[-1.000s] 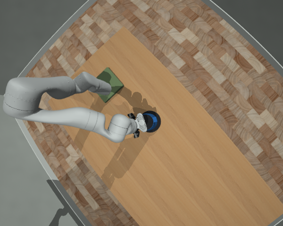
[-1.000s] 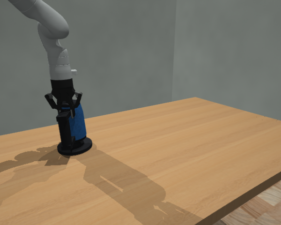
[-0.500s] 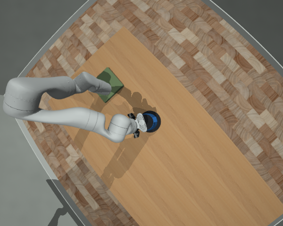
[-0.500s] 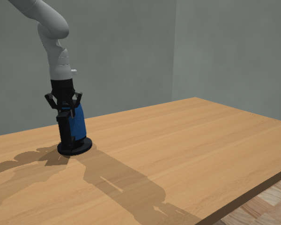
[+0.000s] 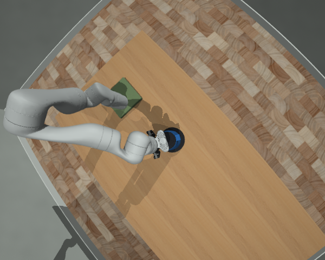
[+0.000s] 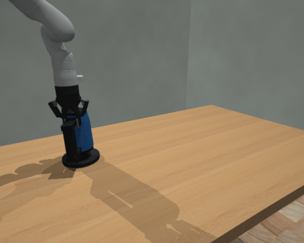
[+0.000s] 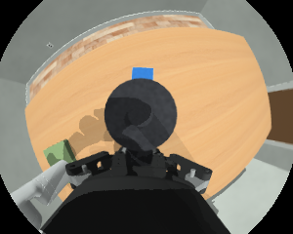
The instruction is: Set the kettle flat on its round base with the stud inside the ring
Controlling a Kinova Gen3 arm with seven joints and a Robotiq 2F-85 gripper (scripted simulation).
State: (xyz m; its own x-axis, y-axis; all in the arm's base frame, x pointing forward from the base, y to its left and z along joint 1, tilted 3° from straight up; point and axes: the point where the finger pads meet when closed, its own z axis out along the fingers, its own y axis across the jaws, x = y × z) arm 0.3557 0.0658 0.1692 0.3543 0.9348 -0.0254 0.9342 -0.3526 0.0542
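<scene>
Now: hand 1 cm short of the blue kettle, 2 cm to the right of it and 4 cm above it. Round my hand: black round base (2 cm ahead, 6 cm to the left, 17 cm below).
</scene>
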